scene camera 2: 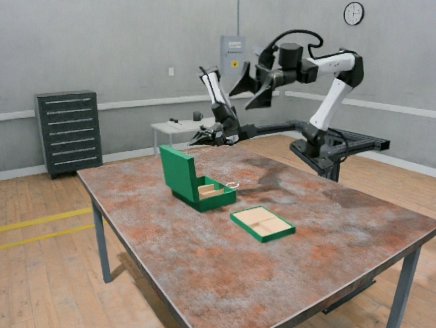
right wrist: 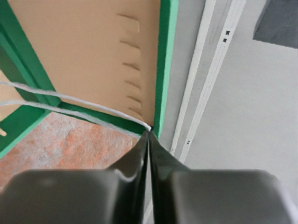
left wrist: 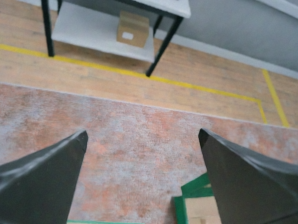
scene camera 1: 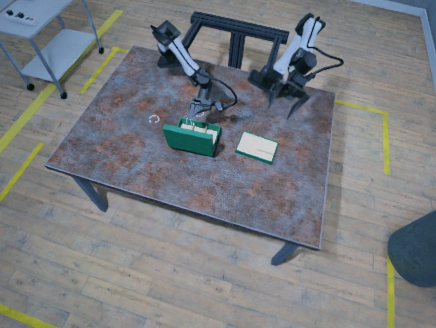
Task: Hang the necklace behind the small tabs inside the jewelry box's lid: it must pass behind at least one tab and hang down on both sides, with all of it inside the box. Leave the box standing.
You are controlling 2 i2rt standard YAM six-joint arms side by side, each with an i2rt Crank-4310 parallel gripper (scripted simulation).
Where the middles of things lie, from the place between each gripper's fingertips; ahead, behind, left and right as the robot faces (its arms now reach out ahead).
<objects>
I see the green jewelry box (scene camera 1: 202, 139) 40 mm behind my right hand, 10 mm to the left of it and 130 mm below it.
My left gripper is now 70 mm past the green jewelry box, 400 mm to the left of it and 360 mm above it.
</objects>
